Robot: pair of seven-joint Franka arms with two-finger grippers.
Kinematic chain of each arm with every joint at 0, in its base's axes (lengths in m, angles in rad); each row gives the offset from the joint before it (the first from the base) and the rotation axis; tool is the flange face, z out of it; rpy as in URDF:
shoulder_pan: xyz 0 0 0.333 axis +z
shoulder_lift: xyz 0 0 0 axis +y
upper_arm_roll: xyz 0 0 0.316 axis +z
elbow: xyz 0.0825 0 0 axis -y
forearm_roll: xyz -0.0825 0 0.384 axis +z
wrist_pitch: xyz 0 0 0 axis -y
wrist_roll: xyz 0.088 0 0 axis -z
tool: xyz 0 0 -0.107 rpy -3.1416 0 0
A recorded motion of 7 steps. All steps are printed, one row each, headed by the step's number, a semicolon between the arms.
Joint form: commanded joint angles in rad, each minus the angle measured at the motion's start. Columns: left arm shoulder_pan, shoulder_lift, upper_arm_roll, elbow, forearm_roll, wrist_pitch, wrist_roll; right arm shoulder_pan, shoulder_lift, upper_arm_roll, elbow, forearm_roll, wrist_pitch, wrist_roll.
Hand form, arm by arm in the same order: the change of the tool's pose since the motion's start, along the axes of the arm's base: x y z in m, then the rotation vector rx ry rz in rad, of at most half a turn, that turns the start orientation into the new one. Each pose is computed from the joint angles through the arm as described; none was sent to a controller.
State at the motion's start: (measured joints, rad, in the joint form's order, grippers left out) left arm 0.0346 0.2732 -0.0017 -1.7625 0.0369 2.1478 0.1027; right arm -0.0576 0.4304 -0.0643 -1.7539 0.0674 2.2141 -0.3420
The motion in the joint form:
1: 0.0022 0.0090 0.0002 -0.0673 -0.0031 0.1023 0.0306; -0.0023 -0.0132 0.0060 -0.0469 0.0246 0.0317 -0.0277
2: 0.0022 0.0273 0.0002 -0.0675 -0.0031 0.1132 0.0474; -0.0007 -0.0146 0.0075 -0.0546 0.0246 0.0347 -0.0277
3: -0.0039 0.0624 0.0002 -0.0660 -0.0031 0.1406 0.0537; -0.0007 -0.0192 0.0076 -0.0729 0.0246 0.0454 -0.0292
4: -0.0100 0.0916 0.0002 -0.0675 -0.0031 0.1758 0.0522; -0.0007 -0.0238 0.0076 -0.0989 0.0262 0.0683 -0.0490
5: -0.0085 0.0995 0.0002 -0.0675 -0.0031 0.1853 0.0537; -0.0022 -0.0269 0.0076 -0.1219 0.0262 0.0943 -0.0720
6: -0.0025 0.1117 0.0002 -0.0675 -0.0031 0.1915 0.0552; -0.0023 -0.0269 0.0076 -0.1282 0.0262 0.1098 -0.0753
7: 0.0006 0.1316 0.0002 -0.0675 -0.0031 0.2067 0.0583; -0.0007 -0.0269 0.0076 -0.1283 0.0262 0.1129 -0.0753
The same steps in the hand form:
1: -0.0036 0.0008 -0.0276 0.0003 -0.0251 -0.0296; -0.0086 0.0031 -0.0096 0.0207 -0.0016 0.0139
2: -0.0017 0.0008 -0.0383 0.0017 -0.0169 -0.0466; -0.0102 0.0051 -0.0119 0.0216 0.0017 0.0165
3: 0.0028 -0.0031 -0.0575 0.0015 -0.0106 -0.0597; -0.0140 0.0053 -0.0161 0.0216 0.0047 0.0171
4: 0.0065 -0.0071 -0.0736 0.0008 -0.0151 -0.0653; -0.0188 0.0053 -0.0226 0.0209 0.0025 0.0342
5: 0.0075 -0.0062 -0.0778 0.0009 -0.0167 -0.0655; -0.0228 0.0043 -0.0283 0.0179 -0.0041 0.0539
6: 0.0080 -0.0022 -0.0851 0.0006 -0.0107 -0.0612; -0.0230 0.0041 -0.0296 0.0156 -0.0131 0.0563
7: 0.0093 -0.0003 -0.0966 0.0003 -0.0059 -0.0615; -0.0227 0.0050 -0.0294 0.0150 -0.0161 0.0578

